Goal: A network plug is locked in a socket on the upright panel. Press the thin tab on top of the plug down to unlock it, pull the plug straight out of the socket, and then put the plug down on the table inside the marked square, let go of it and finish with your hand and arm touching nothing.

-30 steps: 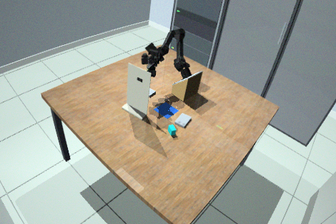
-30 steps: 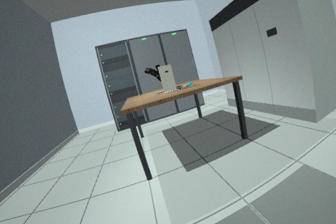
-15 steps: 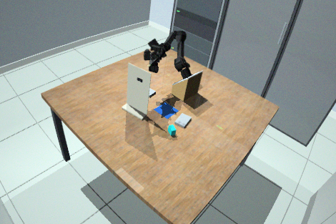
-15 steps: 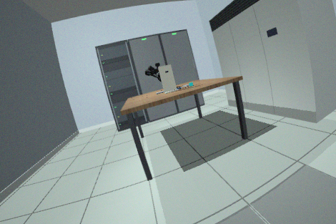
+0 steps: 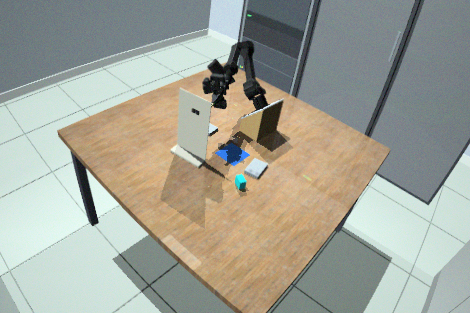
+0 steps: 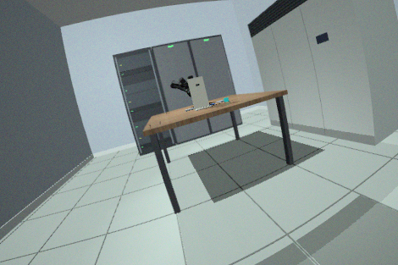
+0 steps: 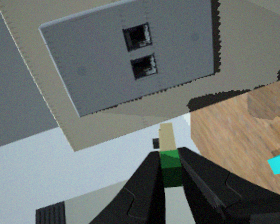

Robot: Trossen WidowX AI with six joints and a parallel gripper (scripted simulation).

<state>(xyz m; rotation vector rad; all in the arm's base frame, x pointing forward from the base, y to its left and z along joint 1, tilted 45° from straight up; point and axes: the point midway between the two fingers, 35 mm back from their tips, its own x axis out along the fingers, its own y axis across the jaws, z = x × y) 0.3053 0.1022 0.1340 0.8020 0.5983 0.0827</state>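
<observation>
My gripper tip is 260 mm above the blue marked square, 100 mm to the right of it and 80 mm past it. The rest, counted from my gripper tip: teal cube 270 mm to the left, 240 mm below, 30 mm ahead; white panel 110 mm below, 100 mm ahead, 10 mm to the right; network plug right at my gripper tip.
</observation>
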